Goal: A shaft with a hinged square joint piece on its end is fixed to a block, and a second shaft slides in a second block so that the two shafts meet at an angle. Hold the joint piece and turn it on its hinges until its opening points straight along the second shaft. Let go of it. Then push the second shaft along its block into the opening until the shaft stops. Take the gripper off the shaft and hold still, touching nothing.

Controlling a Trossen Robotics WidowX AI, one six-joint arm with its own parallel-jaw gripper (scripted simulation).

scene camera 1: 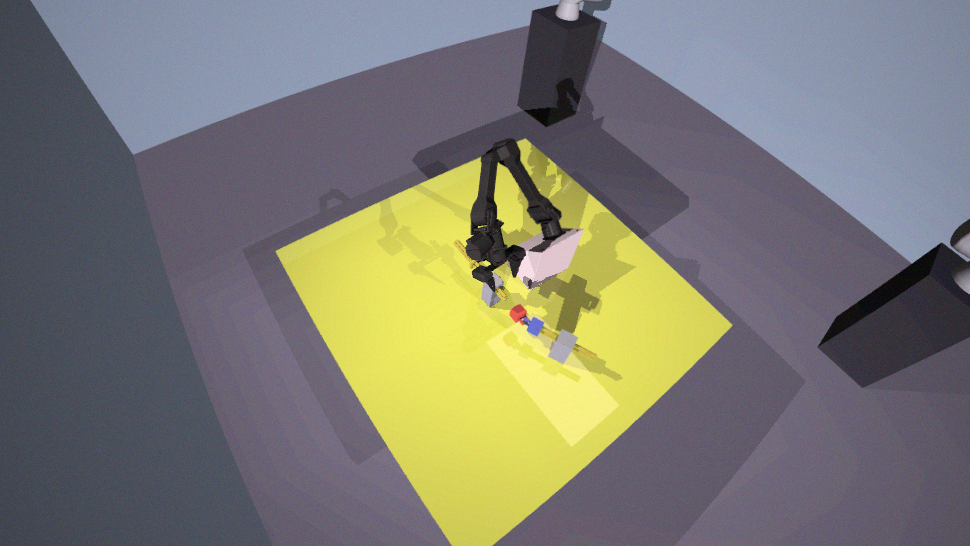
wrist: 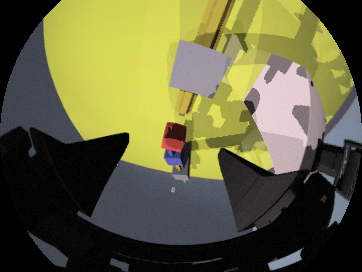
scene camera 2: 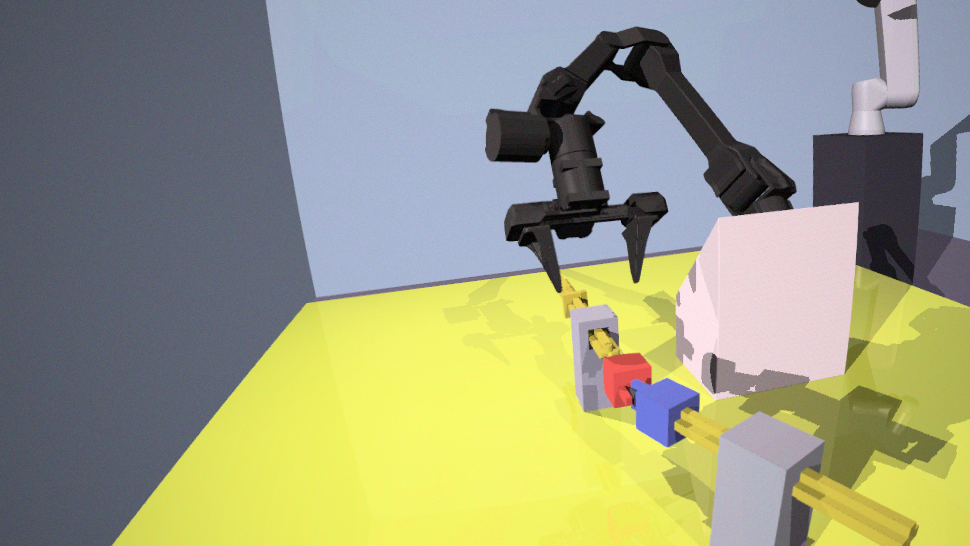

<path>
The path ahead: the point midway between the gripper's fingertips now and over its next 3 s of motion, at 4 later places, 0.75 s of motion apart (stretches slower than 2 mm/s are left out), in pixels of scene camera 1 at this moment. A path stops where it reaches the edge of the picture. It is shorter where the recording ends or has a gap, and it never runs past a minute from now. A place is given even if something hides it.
The gripper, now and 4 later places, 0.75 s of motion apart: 504, 284; 495, 278; 473, 257; 462, 237; 460, 241
</path>
